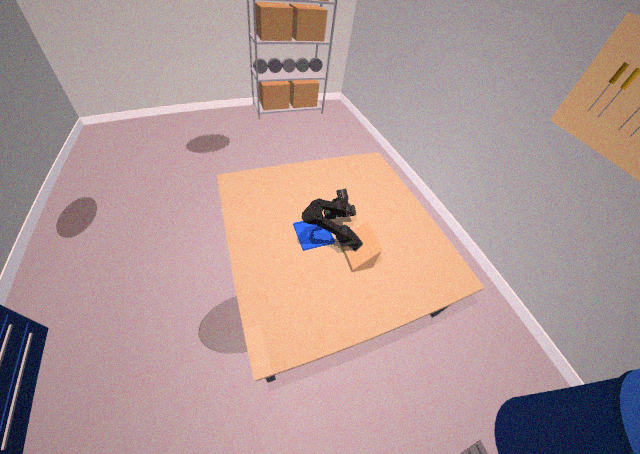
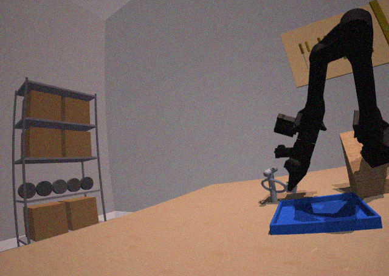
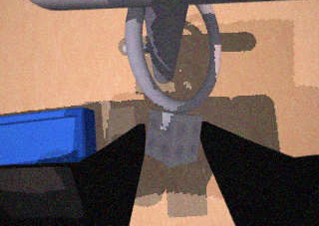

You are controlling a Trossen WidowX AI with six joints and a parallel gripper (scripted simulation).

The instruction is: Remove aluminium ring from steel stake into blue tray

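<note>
The aluminium ring is 40 mm ahead of my gripper tip, 10 mm to the right of it and 10 mm above it. Round my gripper tip: blue tray 60 mm behind, 170 mm to the left, 30 mm below.
</note>
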